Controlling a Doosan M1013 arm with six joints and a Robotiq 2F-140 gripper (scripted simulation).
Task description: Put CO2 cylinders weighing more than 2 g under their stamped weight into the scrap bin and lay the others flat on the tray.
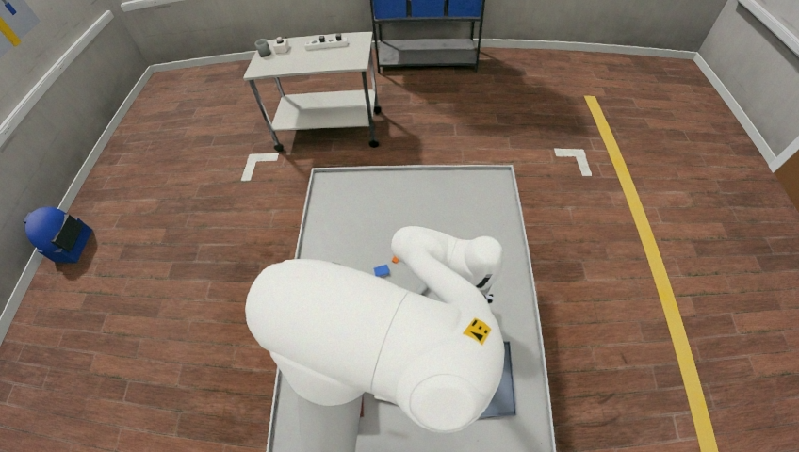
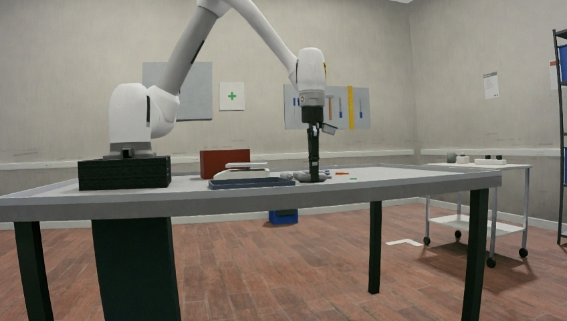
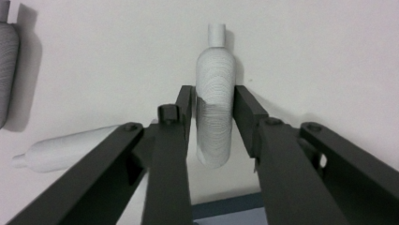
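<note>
Right now the scale platform is 19 cm behind my hand, 20 cm to the left of it and 2 cm above it. The rest, counted from my hand: blue-grey tray (23 cm behind, 4 cm to the right, 3 cm below); grey CO2 cylinder (6 cm behind, 9 cm to the left, 3 cm below); green piece (16 cm ahead, 1 cm to the left, 3 cm below).
</note>
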